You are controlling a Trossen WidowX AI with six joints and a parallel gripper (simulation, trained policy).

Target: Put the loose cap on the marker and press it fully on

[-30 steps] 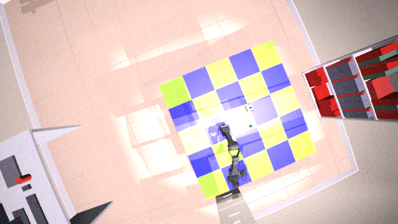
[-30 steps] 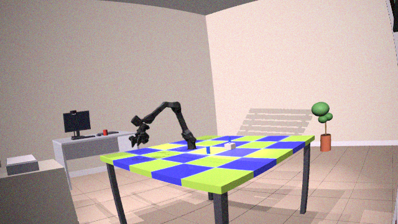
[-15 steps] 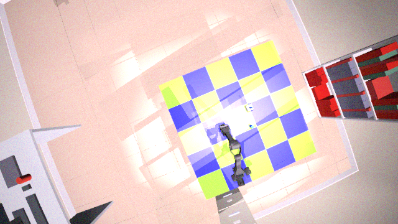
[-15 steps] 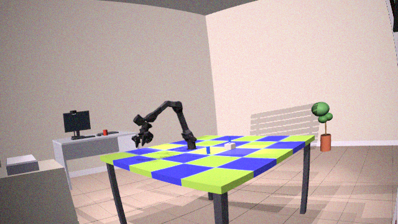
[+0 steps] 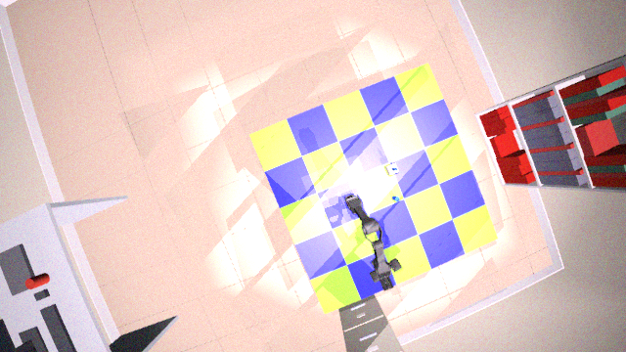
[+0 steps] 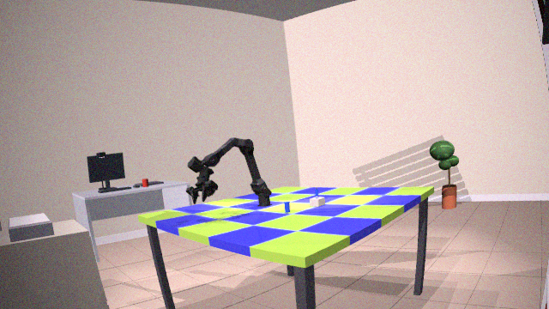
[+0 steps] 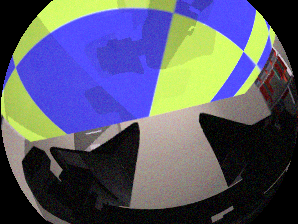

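My gripper tip is 38 cm to the right of the blue cap, 23 cm short of it and 7 cm above it. The rest, counted from my gripper tip: white holder block 57 cm to the left, 28 cm ahead, 8 cm below.
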